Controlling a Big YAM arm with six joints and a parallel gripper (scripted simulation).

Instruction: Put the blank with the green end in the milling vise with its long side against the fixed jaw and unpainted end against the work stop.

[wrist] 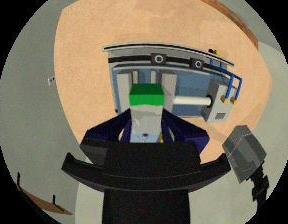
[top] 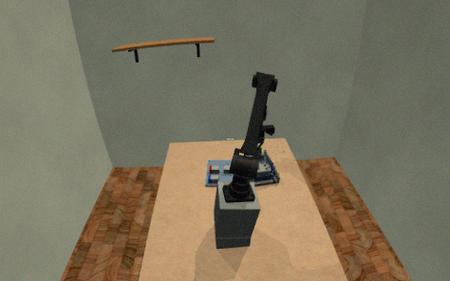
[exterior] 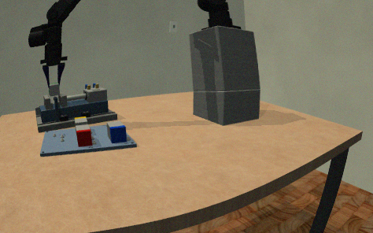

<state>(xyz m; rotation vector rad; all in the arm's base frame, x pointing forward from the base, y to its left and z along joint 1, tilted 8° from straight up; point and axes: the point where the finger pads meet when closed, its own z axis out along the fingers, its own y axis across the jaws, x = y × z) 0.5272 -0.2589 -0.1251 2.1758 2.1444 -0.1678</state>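
The fixed jaw lies 6 cm below my hand, 3 cm ahead of it and 1 cm to the left of it. The rest, counted from my hand: yellow-ended blank 19 cm to the left, 11 cm below, 6 cm behind; milling vise 9 cm below, 7 cm behind, 1 cm to the left; green-ended blank 2 cm below.
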